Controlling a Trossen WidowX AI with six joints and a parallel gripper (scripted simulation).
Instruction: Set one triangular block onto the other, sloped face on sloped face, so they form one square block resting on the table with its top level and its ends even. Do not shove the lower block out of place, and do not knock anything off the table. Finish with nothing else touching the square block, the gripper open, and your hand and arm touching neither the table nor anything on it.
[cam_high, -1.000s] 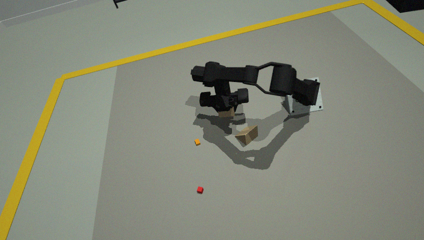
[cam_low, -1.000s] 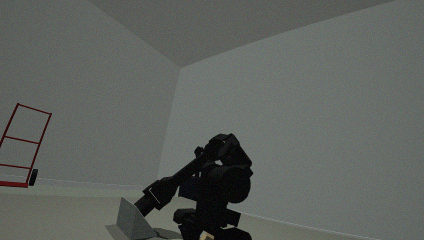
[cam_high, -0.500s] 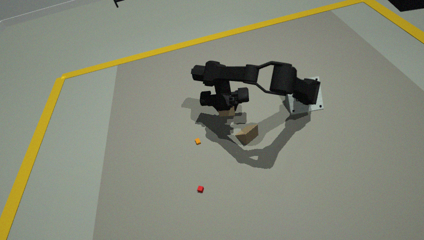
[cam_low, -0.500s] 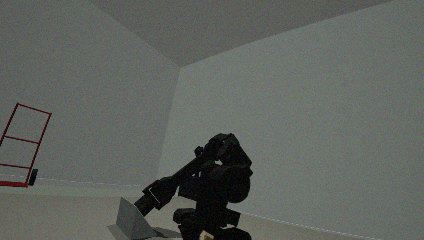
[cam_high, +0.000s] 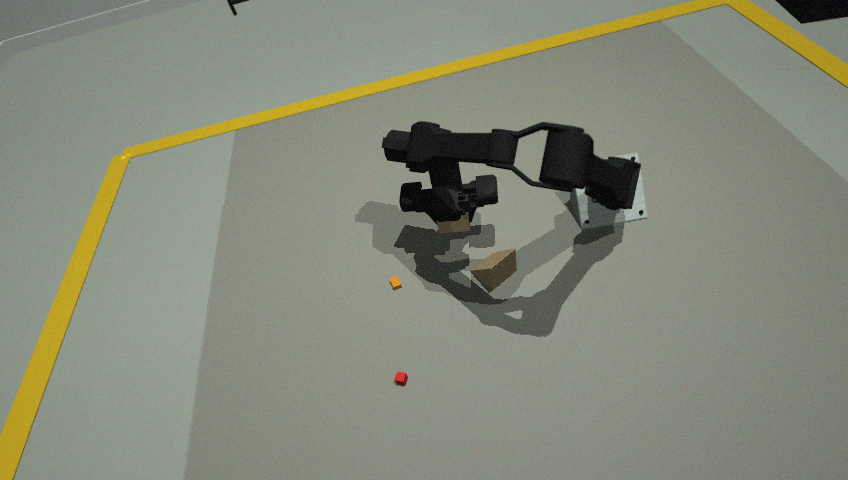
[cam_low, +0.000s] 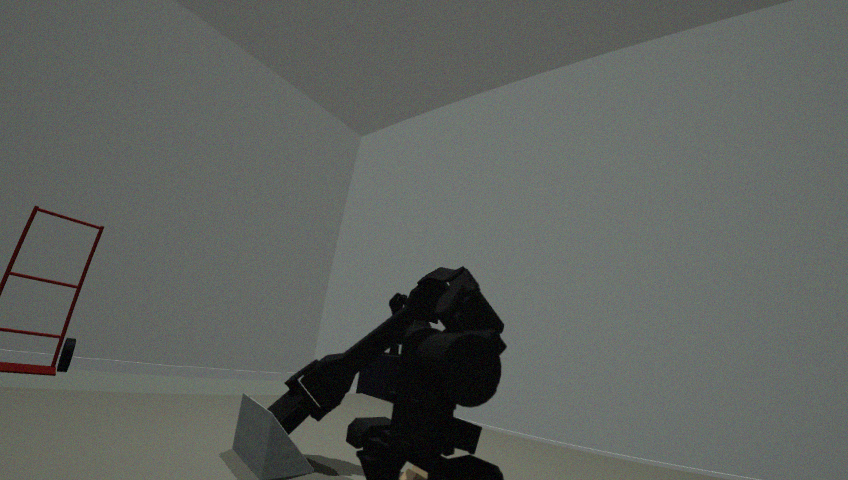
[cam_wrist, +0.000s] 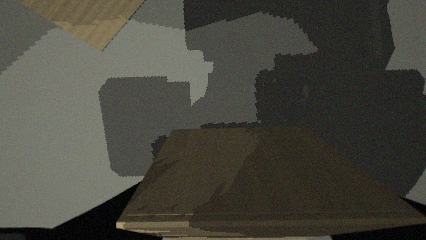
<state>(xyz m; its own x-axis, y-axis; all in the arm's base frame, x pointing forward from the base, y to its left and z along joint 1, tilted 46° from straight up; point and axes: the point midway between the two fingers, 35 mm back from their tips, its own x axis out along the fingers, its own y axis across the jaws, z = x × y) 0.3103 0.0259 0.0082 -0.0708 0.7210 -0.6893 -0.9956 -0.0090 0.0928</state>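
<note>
The orange cube is 130 mm ahead of my gripper tip, 120 mm to the left of it and 30 mm below it.
</note>
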